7 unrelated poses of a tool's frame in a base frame.
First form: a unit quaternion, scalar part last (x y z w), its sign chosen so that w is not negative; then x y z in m.
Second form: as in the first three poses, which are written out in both.
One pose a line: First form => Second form
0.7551, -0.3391, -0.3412, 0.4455, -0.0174, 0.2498, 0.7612 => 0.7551, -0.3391, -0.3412, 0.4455, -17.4, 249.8, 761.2
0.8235, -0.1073, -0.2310, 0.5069, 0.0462, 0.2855, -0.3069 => 0.8235, -0.1073, -0.2310, 0.5069, 46.2, 285.5, -306.9
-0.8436, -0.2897, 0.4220, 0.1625, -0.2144, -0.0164, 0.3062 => -0.8436, -0.2897, 0.4220, 0.1625, -214.4, -16.4, 306.2
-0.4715, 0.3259, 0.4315, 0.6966, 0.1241, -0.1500, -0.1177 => -0.4715, 0.3259, 0.4315, 0.6966, 124.1, -150.0, -117.7
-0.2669, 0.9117, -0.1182, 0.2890, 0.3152, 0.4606, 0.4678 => -0.2669, 0.9117, -0.1182, 0.2890, 315.2, 460.6, 467.8
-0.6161, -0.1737, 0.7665, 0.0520, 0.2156, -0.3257, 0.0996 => -0.6161, -0.1737, 0.7665, 0.0520, 215.6, -325.7, 99.6
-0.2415, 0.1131, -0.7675, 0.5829, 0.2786, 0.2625, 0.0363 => -0.2415, 0.1131, -0.7675, 0.5829, 278.6, 262.5, 36.3
